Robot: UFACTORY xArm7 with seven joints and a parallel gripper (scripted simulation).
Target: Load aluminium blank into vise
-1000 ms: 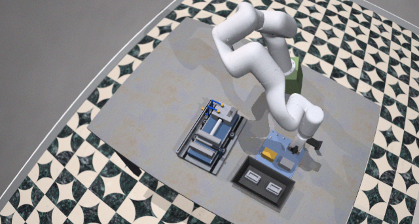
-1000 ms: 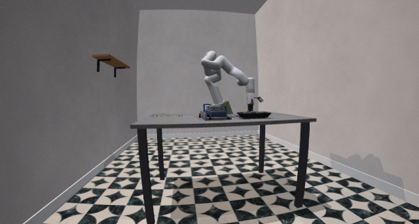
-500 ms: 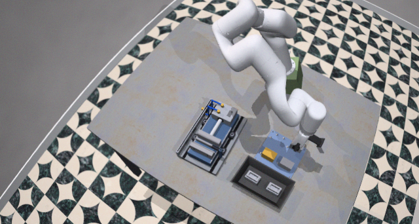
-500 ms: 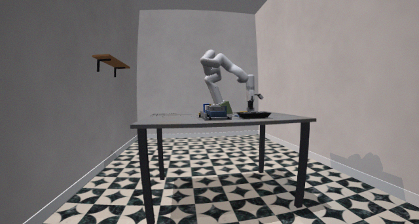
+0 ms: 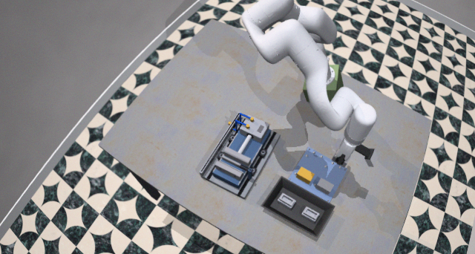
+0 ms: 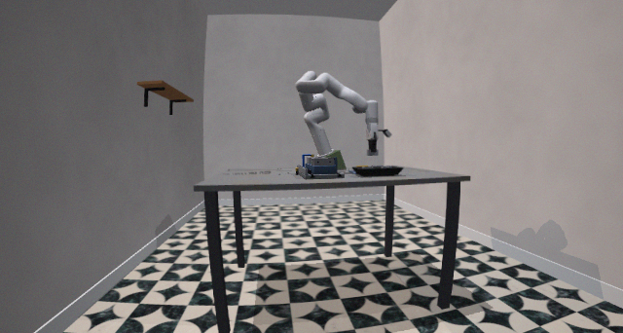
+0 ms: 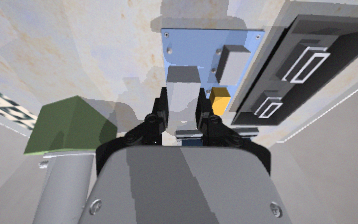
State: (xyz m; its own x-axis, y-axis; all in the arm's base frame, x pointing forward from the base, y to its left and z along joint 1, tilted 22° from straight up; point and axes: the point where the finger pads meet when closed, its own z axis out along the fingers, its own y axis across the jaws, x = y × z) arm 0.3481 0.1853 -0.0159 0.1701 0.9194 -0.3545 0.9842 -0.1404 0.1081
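Right now my hand is 370 mm to the left of the fixed jaw, 180 mm short of it and 60 mm above it. From my hand the other things lie so: brass blank: 110 mm below, 100 mm to the right, 70 mm ahead; then blue infeed plate: 130 mm below, 50 mm to the right, 40 mm ahead; then aluminium blank: 20 mm below.
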